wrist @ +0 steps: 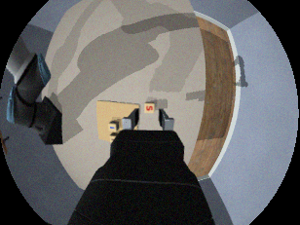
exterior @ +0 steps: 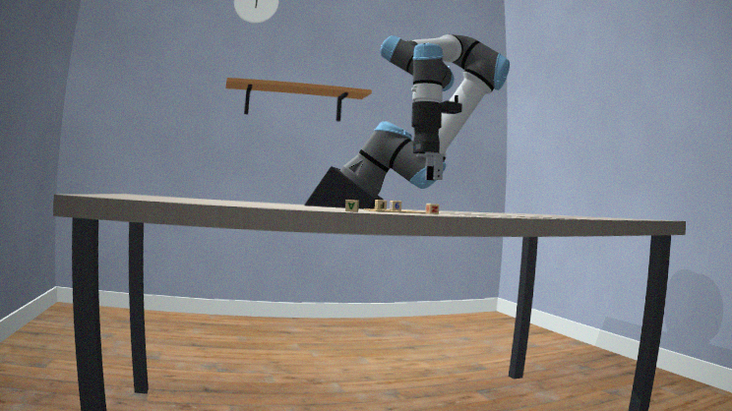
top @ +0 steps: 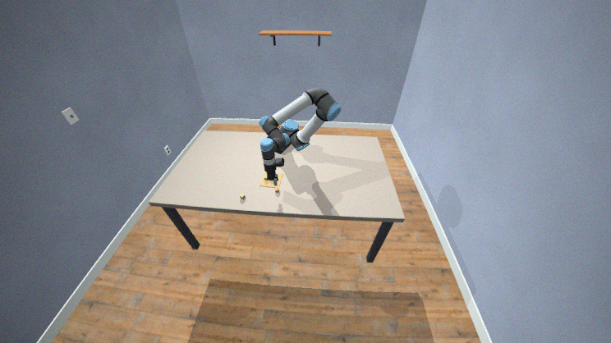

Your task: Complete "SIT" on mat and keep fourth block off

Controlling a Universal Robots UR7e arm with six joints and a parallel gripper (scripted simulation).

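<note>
Right now my hand is 90 mm above the orange block. From my hand the other things lie so: mat: 100 mm behind, 70 mm to the right, 100 mm below.
</note>
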